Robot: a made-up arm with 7 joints. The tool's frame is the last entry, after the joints.
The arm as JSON. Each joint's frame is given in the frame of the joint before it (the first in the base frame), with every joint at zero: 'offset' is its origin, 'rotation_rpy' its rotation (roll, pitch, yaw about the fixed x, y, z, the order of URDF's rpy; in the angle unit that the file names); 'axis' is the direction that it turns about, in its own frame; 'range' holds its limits. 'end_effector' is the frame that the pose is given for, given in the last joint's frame.
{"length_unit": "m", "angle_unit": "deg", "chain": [
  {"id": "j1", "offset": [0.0, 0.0, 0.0], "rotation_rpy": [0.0, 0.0, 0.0], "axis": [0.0, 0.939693, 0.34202], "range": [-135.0, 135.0]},
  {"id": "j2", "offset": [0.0, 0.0, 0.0], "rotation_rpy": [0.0, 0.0, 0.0], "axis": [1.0, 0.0, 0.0], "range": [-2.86, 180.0]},
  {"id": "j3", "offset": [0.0, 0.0, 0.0], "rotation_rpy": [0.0, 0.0, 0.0], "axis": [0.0, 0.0, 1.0], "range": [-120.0, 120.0]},
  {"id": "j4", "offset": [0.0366, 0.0, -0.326], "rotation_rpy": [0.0, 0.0, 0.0], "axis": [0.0, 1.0, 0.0], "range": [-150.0, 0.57]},
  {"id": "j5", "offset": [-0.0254, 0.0, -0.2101], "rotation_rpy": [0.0, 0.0, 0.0], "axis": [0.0, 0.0, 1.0], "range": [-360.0, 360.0]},
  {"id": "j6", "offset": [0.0, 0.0, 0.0], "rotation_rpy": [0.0, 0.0, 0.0], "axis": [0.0, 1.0, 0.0], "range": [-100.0, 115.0]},
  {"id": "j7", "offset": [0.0, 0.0, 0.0], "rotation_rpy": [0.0, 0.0, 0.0], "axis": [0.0, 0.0, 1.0], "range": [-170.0, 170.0]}
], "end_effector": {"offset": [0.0, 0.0, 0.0], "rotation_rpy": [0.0, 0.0, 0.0]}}
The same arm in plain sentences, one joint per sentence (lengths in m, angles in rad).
The arm has seven revolute joints in a row. What follows holds with every joint at zero, and every direction is one of the base frame's.
Joint 1 sits at the same point as the base frame's origin and rotates about the direction (0, 0.9397, 0.342), from -2.3562 to 2.3562 rad.
Joint 2 sits at the same point as joint 1 and rotates about +x, from -0.0499 to 3.1416 rad.
Joint 3 sits at the same point as joint 2 and rotates about +z, from -2.0944 to 2.0944 rad.
Joint 4 sits 0.0366 m along +x and 0.3260 m along -z from joint 3 and rotates about +y, from -2.6180 to 0.0099 rad.
Joint 5 sits 0.0254 m along -x and 0.2101 m along -z from joint 4 and rotates about +z, from -6.2832 to 6.2832 rad.
Joint 6 sits at the same point as joint 5 and rotates about +y, from -1.7453 to 2.0071 rad.
Joint 7 sits at the same point as joint 6 and rotates about +z, from -2.9671 to 2.9671 rad.
The tool frame, which is the frame that the pose is given for, sits at the same point as joint 7; its axes are parallel to the base frame's.

